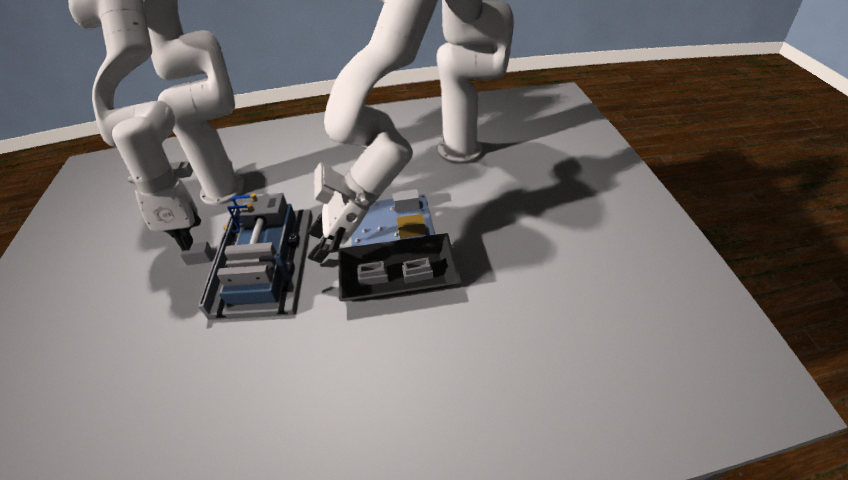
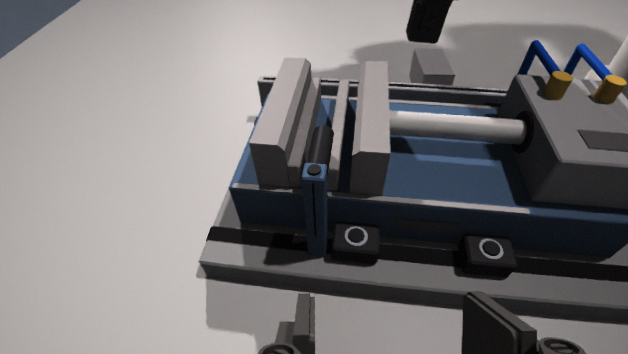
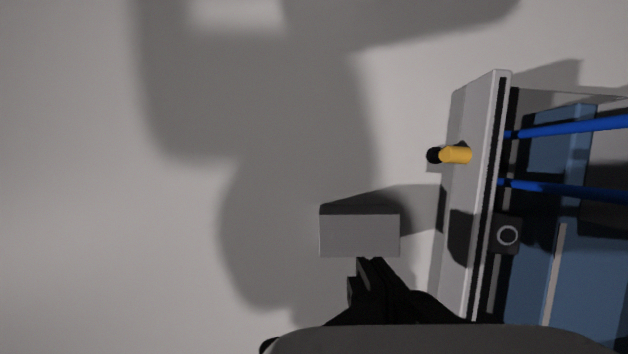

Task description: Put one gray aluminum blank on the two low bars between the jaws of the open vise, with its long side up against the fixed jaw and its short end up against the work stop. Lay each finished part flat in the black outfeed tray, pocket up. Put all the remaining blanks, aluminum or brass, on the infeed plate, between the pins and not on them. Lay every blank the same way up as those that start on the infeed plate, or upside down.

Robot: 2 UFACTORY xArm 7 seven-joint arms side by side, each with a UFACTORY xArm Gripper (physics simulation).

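Seen in the pictures: left gripper, between the fingertips: (image 1: 313,247) (image 2: 388,325); right gripper, between the fingertips: (image 1: 187,246) (image 2: 420,38) (image 3: 368,280); left arm's base, origin of its link: (image 1: 459,150); right arm's base, origin of its link: (image 1: 223,190).
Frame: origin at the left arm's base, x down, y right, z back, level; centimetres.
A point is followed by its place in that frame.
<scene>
A gray blank (image 1: 196,253) @(x -3.3, y 69.1, z -26.3 cm) (image 2: 432,62) @(x -3.6, y 69.6, z -24.9 cm) (image 3: 360,235) @(x -3.6, y 69.8, z -24.6 cm) lies on the table beside the vise. My right gripper (image 1: 185,246) @(x -6.2, y 69.8, z -26.6 cm) (image 3: 368,280) @(x -6.2, y 69.8, z -26.6 cm) is shut, with nothing between its fingers, just above and beside that blank. The vise is open; its fixed jaw (image 1: 243,274) @(x -9.2, y 54.5, z -41.0 cm) (image 2: 281,110) @(x -9.6, y 53.0, z -40.0 cm) and moving jaw (image 1: 249,252) @(x -9.2, y 53.7, z -35.2 cm) (image 2: 371,115) @(x -9.6, y 52.2, z -34.5 cm) have a low bar (image 2: 341,120) @(x -8.0, y 53.9, z -36.2 cm) and the work stop (image 2: 321,142) @(x -9.6, y 49.8, z -37.6 cm) between them, with no blank. My left gripper (image 1: 321,251) @(x -6.9, y 40.7, z -34.9 cm) (image 2: 388,325) @(x -6.9, y 40.7, z -34.9 cm) is open and empty between vise and tray. The black outfeed tray (image 1: 399,293) @(x -2.9, y 24.9, z -47.8 cm) holds two pocketed parts (image 1: 372,271) @(x -4.7, y 29.4, z -42.4 cm) (image 1: 416,269) @(x -4.6, y 20.6, z -43.9 cm), pockets up.
The blue infeed plate (image 1: 380,209) @(x -0.8, y 25.3, z -20.0 cm) behind the tray carries a gray blank (image 1: 406,202) @(x -3.5, y 19.0, z -22.1 cm) and a brass blank (image 1: 411,226) @(x -4.1, y 19.4, z -31.1 cm); pins stand on its left part. Blue hoses (image 1: 235,208) @(x -10.6, y 57.5, z -21.9 cm) (image 2: 536,55) @(x -10.6, y 57.6, z -21.9 cm) (image 3: 560,127) @(x -7.0, y 58.9, z -17.9 cm) rise at the vise's rear. A side rail (image 3: 470,165) @(x -3.8, y 61.9, z -19.9 cm) stands between the loose blank and the vise.
</scene>
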